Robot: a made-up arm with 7 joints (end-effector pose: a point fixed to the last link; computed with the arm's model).
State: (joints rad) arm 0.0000 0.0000 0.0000 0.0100 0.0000 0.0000 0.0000
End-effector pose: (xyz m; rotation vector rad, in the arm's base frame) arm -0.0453 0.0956 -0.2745 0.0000 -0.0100 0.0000
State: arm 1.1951 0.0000 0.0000 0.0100 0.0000 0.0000 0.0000
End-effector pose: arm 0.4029 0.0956 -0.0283 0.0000 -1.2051 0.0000
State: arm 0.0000 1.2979 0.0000 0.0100 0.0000 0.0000 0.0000
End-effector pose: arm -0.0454 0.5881 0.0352 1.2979 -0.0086 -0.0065
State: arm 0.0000 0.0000 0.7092 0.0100 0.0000 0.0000 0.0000
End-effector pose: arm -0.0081 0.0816 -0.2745 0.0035 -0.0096 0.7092
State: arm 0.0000 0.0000 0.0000 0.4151 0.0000 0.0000 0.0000
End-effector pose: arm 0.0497 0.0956 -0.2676 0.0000 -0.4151 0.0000
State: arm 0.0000 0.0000 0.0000 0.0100 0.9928 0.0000 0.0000
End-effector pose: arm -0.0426 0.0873 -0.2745 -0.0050 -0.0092 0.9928
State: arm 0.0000 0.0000 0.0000 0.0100 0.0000 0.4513 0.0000
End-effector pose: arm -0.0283 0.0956 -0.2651 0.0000 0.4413 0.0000
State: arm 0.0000 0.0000 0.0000 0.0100 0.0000 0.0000 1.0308
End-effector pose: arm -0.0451 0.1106 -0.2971 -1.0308 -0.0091 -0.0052
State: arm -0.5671 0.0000 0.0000 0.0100 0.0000 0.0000 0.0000
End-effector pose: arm -0.2816 0.0956 -0.1805 0.0000 0.5571 0.0000
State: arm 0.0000 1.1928 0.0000 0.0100 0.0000 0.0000 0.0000
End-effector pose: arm -0.0454 0.5678 -0.0111 1.1928 -0.0088 -0.0060
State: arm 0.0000 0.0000 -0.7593 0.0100 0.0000 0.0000 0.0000
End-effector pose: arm -0.0648 0.1333 -0.2745 -0.0038 -0.0095 -0.7593
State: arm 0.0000 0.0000 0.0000 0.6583 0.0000 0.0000 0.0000
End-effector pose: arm 0.1027 0.0956 -0.2454 0.0000 -0.6583 0.0000
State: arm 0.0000 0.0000 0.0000 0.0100 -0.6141 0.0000 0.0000
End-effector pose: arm -0.0428 0.1006 -0.2745 0.0031 -0.0097 -0.6141
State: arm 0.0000 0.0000 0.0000 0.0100 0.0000 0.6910 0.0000
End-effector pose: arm -0.0179 0.0956 -0.2634 0.0000 0.6810 0.0000
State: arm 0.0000 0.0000 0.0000 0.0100 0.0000 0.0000 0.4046
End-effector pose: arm -0.0453 0.1042 -0.2814 -0.4046 -0.0099 -0.0020
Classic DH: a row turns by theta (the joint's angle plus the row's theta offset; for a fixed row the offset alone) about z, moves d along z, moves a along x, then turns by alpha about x. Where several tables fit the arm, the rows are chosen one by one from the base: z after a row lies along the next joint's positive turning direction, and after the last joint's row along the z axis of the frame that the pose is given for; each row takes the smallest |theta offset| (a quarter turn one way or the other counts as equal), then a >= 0, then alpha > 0; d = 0 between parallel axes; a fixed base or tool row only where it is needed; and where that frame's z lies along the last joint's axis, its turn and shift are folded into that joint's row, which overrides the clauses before.
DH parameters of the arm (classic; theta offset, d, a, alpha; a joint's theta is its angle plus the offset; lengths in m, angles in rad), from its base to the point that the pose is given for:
base (fixed): 0 0.1779 -0.0021 1.5708
joint 1: 1.5708 -0.1377 0.0271 1.5708
joint 2: -1.5708 -0.0057 0.0012 -1.5708
joint 3: 1.5708 -0.2446 0.0068 -1.5708
joint 4: 0 0.0449 0.024 1.5708
joint 5: 0 -0.2674 -0.0197 1.5708
joint 6: 1.5708 -0.0108 0.0083 1.5708
joint 7: 1.5708 0.0288 0.0124 1.5708
tool (fixed): -1.5708 0.0245 0 0

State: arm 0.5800 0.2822 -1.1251 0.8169 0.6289 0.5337 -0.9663
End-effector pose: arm 0.2265 0.0904 -0.1530 0.8829 -0.7647 -0.3525
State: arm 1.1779 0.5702 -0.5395 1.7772 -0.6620 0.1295 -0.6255
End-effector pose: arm 0.2955 0.1287 0.2267 -1.5132 2.6128 0.1993
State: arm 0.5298 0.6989 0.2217 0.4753 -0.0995 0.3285 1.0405
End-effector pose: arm 0.2421 0.4392 -0.0774 -0.2747 -0.7171 -0.1005
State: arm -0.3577 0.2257 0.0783 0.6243 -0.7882 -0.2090 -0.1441
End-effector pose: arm -0.0576 0.2155 -0.2577 0.3806 -0.4242 -0.8262
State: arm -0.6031 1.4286 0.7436 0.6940 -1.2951 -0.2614 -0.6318
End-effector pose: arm 0.0894 0.5981 0.1344 1.9591 -0.2219 -1.6911
